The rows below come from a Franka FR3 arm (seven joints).
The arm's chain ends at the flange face. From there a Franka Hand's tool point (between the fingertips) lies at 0.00 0.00 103.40 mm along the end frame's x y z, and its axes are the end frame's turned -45 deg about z.
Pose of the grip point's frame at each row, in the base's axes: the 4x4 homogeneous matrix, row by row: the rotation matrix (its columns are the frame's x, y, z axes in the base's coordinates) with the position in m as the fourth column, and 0 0 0 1 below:
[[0.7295 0.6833 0.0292 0.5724], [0.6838 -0.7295 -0.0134 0.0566], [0.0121 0.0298 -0.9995 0.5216], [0 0 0 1]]
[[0.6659 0.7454 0.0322 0.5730], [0.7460 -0.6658 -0.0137 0.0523], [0.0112 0.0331 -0.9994 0.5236], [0 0 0 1]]
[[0.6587 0.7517 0.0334 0.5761], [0.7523 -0.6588 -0.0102 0.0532], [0.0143 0.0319 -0.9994 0.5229], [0 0 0 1]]
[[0.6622 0.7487 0.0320 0.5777], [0.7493 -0.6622 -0.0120 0.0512], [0.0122 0.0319 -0.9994 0.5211], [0 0 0 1]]
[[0.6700 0.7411 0.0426 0.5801], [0.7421 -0.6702 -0.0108 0.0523], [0.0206 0.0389 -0.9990 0.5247], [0 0 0 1]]
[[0.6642 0.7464 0.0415 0.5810], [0.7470 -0.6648 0.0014 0.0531], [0.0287 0.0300 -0.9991 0.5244], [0 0 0 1]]
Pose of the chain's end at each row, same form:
[[0.9990 -0.0327 0.0292 0.5694], [-0.0323 -0.9994 -0.0134 0.0580], [0.0296 0.0125 -0.9995 0.6249], [0 0 0 1]]
[[0.9979 0.0562 0.0322 0.5697], [0.0567 -0.9983 -0.0137 0.0537], [0.0313 0.0155 -0.9994 0.6269], [0 0 0 1]]
[[0.9973 0.0658 0.0334 0.5726], [0.0661 -0.9978 -0.0102 0.0543], [0.0327 0.0124 -0.9994 0.6262], [0 0 0 1]]
[[0.9977 0.0612 0.0320 0.5744], [0.0616 -0.9981 -0.0120 0.0524], [0.0312 0.0139 -0.9994 0.6244], [0 0 0 1]]
[[0.9978 0.0503 0.0426 0.5757], [0.0508 -0.9986 -0.0108 0.0534], [0.0421 0.0129 -0.9990 0.6280], [0 0 0 1]]
[[0.9974 0.0581 0.0415 0.5767], [0.0581 -0.9983 0.0014 0.0530], [0.0415 0.0009 -0.9991 0.6277], [0 0 0 1]]

